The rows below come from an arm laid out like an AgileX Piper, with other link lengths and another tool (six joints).
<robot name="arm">
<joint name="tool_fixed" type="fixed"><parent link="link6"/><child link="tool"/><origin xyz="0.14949 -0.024 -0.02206" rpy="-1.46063 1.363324 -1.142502"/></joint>
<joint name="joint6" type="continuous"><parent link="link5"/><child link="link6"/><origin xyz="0.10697 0 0.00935" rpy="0 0 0"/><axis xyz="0.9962 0 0.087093"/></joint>
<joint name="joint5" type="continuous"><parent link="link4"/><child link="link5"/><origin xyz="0 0 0" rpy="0 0 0"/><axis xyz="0 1 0"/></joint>
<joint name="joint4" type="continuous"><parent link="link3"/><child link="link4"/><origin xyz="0.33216 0 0.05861" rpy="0 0 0"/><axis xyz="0.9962 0 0.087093"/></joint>
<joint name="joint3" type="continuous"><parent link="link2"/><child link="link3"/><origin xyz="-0.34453 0 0.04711" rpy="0 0 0"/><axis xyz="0 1 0"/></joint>
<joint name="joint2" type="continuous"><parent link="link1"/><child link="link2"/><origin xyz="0 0 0" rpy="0 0 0"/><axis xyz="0 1 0"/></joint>
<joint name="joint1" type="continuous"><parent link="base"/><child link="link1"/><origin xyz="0 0 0.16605" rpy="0 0 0"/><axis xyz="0 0 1"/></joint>
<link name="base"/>
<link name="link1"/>
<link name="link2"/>
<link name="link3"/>
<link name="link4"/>
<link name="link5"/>
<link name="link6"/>
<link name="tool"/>
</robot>
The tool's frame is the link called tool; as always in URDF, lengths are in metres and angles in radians. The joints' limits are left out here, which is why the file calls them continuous.
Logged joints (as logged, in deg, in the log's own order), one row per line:
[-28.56, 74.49, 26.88, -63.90, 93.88, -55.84]
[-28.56, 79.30, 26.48, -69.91, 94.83, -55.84]
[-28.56, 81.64, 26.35, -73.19, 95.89, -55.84]
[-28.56, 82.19, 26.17, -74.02, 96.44, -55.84]
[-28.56, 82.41, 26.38, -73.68, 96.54, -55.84]
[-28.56, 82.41, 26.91, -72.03, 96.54, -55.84]
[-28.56, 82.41, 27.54, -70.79, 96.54, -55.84]
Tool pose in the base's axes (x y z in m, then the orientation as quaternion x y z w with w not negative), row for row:
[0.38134, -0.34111, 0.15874, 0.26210, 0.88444, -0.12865, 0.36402]
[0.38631, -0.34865, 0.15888, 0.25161, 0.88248, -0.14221, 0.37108]
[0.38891, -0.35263, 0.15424, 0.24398, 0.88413, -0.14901, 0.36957]
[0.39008, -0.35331, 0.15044, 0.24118, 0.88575, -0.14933, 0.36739]
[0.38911, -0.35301, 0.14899, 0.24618, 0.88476, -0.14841, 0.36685]
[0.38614, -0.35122, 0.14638, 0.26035, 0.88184, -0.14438, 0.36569]
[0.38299, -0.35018, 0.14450, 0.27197, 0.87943, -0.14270, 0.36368]
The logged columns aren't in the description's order. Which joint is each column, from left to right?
Columns, left to right: joint1, joint6, joint5, joint4, joint2, joint3.
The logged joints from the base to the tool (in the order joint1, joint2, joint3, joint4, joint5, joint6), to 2 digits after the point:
[-28.56, 93.88, -55.84, -63.90, 26.88, 74.49]
[-28.56, 94.83, -55.84, -69.91, 26.48, 79.30]
[-28.56, 95.89, -55.84, -73.19, 26.35, 81.64]
[-28.56, 96.44, -55.84, -74.02, 26.17, 82.19]
[-28.56, 96.54, -55.84, -73.68, 26.38, 82.41]
[-28.56, 96.54, -55.84, -72.03, 26.91, 82.41]
[-28.56, 96.54, -55.84, -70.79, 27.54, 82.41]

